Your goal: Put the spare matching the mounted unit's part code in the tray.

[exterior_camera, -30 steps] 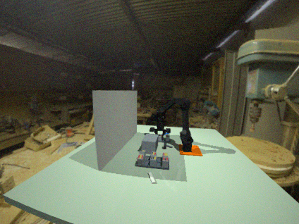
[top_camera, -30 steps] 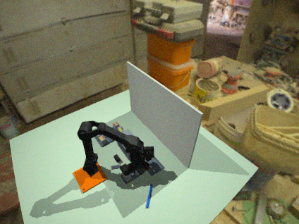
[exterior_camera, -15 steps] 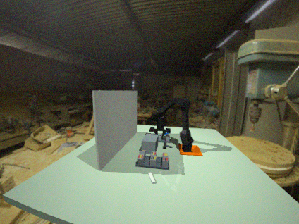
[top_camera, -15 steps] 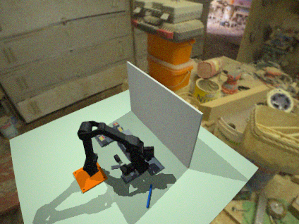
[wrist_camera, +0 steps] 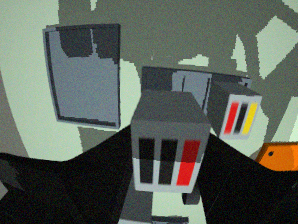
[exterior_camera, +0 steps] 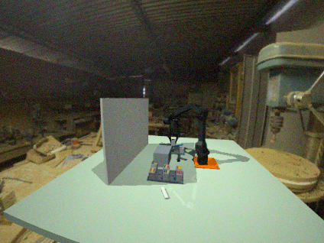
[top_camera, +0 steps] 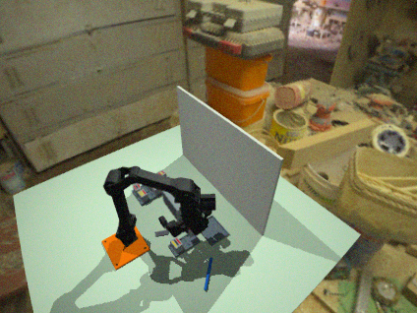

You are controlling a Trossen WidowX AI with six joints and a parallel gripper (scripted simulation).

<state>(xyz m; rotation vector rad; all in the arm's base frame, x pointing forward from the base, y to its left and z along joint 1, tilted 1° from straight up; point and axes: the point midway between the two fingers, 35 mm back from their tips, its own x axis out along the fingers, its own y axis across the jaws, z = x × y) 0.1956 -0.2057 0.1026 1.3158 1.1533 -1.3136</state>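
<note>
Now: gripper tip 100 mm short of the grey tray, 30 mm to the left of it and 80 mm above it. From my gripper tip the other things lie so: blue pen: 60 mm behind, 160 mm to the right, 70 mm below; then grey spare: 20 mm above; then tall grey panel: 310 mm ahead, 130 mm to the left, 150 mm above.
</note>
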